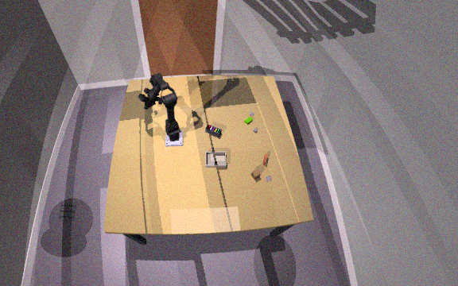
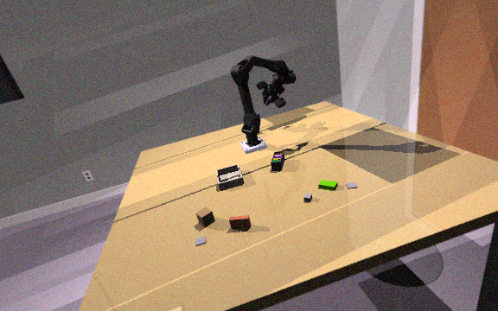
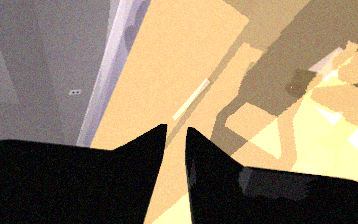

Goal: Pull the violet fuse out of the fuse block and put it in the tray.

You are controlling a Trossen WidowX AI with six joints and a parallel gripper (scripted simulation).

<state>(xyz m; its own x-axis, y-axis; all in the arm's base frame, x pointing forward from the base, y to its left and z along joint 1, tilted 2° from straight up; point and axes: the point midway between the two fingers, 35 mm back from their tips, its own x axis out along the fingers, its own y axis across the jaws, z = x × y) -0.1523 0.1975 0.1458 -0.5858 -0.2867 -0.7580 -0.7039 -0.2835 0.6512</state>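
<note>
Now: the violet fuse 440 mm ahead of my gripper tip, 190 mm to the right of it and 130 mm below it. From my gripper tip the other things lie so: white tray: 400 mm ahead, 410 mm to the right, 150 mm below.
</note>
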